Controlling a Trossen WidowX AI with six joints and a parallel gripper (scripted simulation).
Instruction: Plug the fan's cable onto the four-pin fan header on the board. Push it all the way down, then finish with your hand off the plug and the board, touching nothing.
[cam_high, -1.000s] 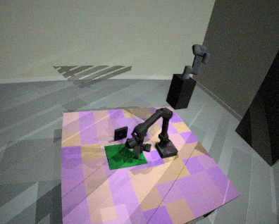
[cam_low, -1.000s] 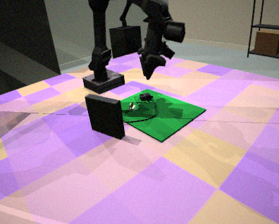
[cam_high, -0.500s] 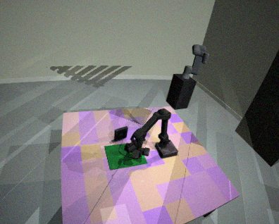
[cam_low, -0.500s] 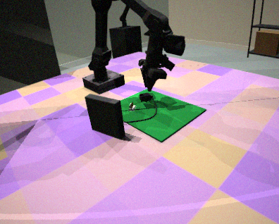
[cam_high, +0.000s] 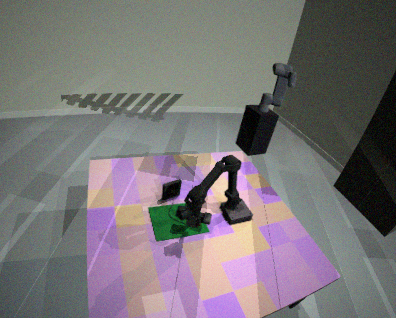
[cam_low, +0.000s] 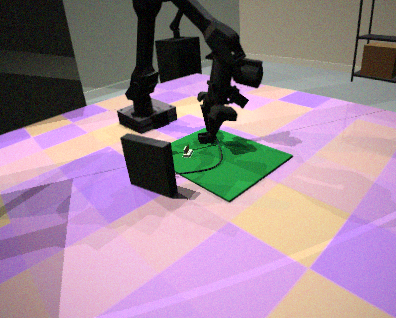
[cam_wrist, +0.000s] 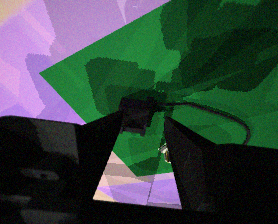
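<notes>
Right now my gripper tip is 2 cm past the dark plug and 1 cm above it. Round my gripper tip: black fan block: 24 cm to the right, 4 cm ahead, 3 cm above; then green board: 6 cm ahead, 5 cm to the right, 4 cm below; then white four-pin header: 10 cm to the right, 2 cm below.
</notes>
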